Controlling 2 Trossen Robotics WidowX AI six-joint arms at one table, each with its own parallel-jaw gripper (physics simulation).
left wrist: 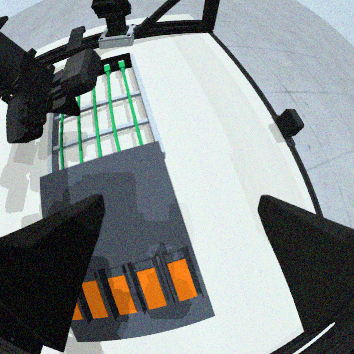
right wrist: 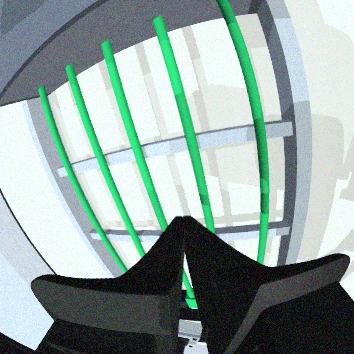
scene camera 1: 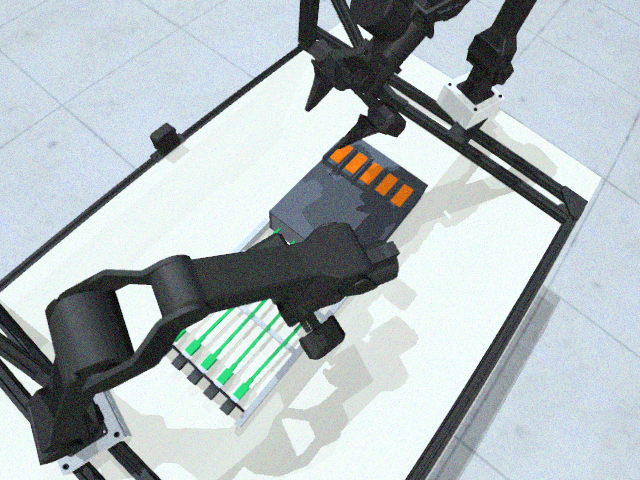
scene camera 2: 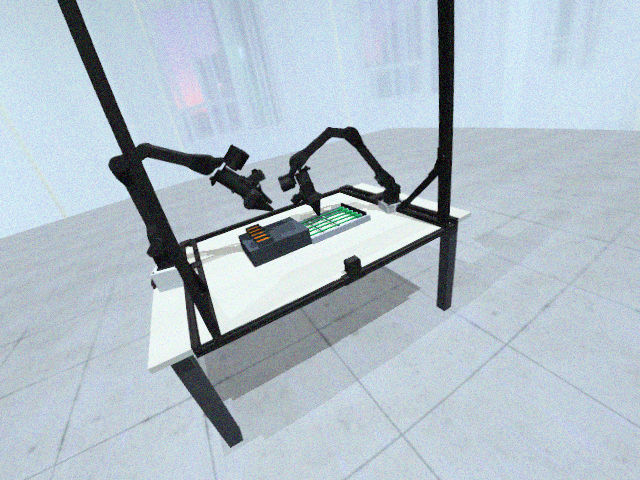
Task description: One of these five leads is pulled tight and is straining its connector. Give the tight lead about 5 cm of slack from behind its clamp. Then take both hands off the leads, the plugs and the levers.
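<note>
Five green leads run over a light grey frame from a grey clamp block to green plugs in a black socket strip. Orange levers sit on the block's far end. My right gripper is shut and empty, with its tip low over the leads between the frame's crossbars; I cannot tell whether it touches one. My left gripper is open and empty above the lever end.
Black rails edge the white table. A small black block sits on one rail. A white arm mount stands at the far corner. My right arm hides part of the leads in scene camera 1.
</note>
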